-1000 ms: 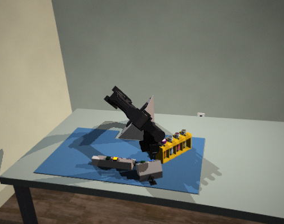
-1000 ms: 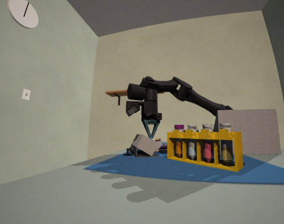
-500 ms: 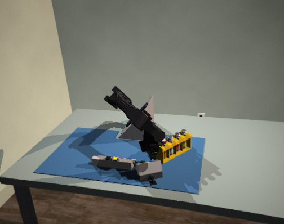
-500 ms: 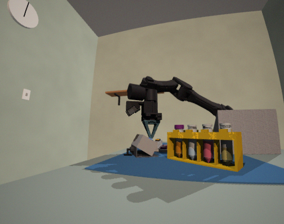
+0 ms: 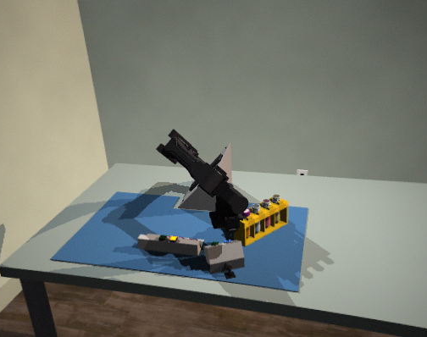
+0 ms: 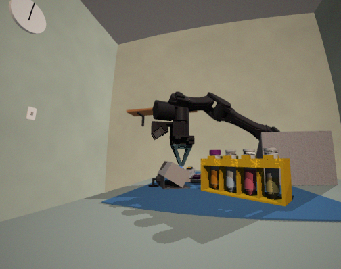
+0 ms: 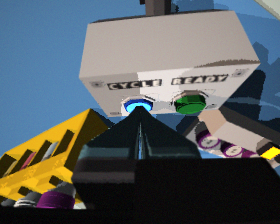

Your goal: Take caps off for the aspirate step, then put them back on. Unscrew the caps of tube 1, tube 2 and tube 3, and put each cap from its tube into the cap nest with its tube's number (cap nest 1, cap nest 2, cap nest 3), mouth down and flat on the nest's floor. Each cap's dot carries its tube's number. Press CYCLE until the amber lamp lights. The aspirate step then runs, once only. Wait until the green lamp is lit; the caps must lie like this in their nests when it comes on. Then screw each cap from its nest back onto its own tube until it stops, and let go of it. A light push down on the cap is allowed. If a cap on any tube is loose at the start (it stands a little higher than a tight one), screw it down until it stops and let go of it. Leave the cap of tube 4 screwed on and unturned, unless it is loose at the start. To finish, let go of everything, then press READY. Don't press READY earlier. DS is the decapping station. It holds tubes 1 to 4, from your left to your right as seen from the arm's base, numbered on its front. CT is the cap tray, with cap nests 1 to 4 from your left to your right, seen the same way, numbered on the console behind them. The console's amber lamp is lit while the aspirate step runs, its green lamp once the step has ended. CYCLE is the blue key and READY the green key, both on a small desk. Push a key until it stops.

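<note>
My gripper is now 1 cm above the blue cycle key. Round my hand: green ready key: 2 cm ahead, 4 cm to the right, 1 cm below; small key desk: 2 cm ahead, 2 cm to the right, 2 cm below.
</note>
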